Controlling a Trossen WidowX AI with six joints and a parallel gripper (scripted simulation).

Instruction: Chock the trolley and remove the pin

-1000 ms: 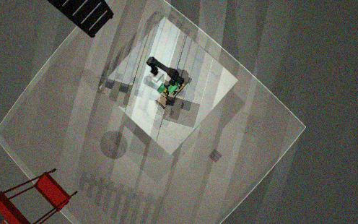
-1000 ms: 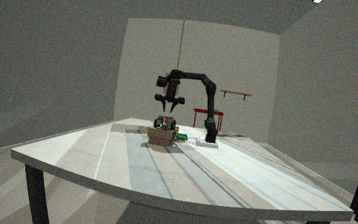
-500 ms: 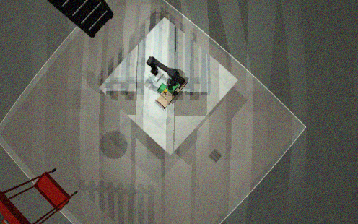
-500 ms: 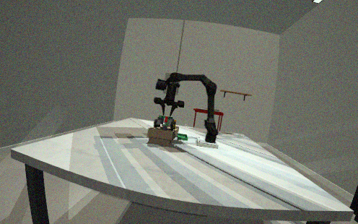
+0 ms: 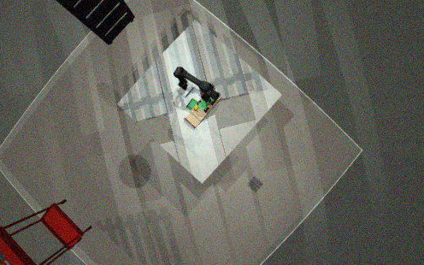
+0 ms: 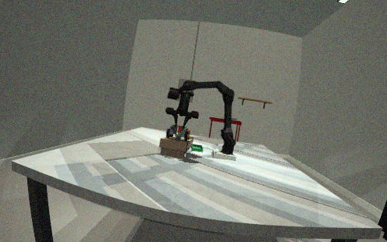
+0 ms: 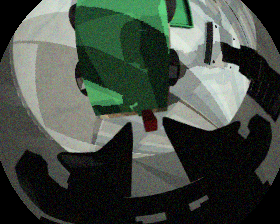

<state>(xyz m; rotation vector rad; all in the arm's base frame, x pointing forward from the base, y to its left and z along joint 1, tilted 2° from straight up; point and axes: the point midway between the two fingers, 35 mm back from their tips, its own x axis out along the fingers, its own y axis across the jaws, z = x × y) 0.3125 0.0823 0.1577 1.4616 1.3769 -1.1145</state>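
Right now my gripper tip is 1 cm to the right of the red-headed stop pin and 3 cm above it. The rest, counted from my gripper tip: green trolley 1 cm ahead, 10 cm to the right, 4 cm below; yellow chock 5 cm behind, 20 cm to the right, 8 cm below; tan ramp 1 cm ahead, 11 cm to the right, 11 cm below.
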